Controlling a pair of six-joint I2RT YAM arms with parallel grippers.
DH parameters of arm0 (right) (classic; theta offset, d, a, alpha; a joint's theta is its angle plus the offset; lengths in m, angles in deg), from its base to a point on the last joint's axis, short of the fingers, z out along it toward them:
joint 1: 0 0.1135 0.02 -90
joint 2: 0 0 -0.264 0
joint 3: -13.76 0 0.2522 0
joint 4: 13.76 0 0.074 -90
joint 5: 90 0 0 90
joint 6: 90 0.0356 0 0
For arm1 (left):
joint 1: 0 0.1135 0.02 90
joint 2: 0 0 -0.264 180
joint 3: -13.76 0 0.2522 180
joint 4: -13.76 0 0.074 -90
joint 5: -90 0 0 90
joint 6: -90 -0.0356 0 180
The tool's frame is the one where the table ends.
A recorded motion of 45 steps. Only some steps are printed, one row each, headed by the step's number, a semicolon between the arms.
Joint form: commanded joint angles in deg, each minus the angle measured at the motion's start. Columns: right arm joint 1, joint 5, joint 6, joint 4, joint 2, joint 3; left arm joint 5, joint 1, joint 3, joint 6, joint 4, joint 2.
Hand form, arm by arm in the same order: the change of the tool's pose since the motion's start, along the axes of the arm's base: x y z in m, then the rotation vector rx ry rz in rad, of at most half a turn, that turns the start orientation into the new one. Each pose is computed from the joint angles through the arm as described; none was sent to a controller.
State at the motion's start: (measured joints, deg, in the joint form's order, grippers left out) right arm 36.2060 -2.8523 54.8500 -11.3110 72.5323 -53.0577; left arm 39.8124 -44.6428 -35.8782 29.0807 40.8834 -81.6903
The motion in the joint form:
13: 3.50 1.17 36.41 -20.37 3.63 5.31; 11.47 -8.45 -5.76 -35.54 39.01 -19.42
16: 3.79 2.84 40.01 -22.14 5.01 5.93; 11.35 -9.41 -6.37 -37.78 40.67 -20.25
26: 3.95 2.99 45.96 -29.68 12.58 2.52; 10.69 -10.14 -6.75 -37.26 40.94 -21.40
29: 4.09 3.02 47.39 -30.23 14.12 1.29; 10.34 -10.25 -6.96 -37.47 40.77 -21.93
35: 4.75 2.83 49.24 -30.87 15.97 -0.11; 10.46 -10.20 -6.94 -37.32 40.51 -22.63
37: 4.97 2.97 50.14 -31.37 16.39 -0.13; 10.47 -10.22 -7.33 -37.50 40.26 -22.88
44: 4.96 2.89 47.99 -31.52 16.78 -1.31; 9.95 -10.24 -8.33 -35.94 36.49 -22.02
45: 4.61 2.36 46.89 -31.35 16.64 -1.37; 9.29 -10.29 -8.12 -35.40 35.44 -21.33
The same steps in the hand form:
13: -0.0031 0.0203 -0.0124 0.6032 0.2580 0.0120; -0.0023 -0.0608 -0.0066 0.2707 -0.2957 0.1030
16: -0.0005 0.0232 -0.0198 0.6526 0.2958 -0.0155; -0.0053 -0.0663 -0.0057 0.2866 -0.3138 0.0928
26: 0.0204 0.0419 -0.0255 0.7680 0.3221 0.0032; -0.0069 -0.0720 -0.0099 0.2834 -0.3155 0.0672
29: 0.0249 0.0467 -0.0258 0.7890 0.3365 0.0063; -0.0065 -0.0740 -0.0121 0.2941 -0.3140 0.0583
35: 0.0280 0.0549 -0.0269 0.8123 0.3615 0.0211; -0.0055 -0.0748 -0.0166 0.3056 -0.3036 0.0572
37: 0.0281 0.0567 -0.0283 0.8250 0.3716 0.0228; -0.0046 -0.0762 -0.0167 0.3102 -0.3027 0.0568
44: 0.0303 0.0586 -0.0233 0.8071 0.3351 0.0314; -0.0029 -0.0792 -0.0131 0.3107 -0.2869 0.0393
45: 0.0313 0.0570 -0.0224 0.7917 0.3222 0.0348; -0.0040 -0.0787 -0.0117 0.3097 -0.2855 0.0251

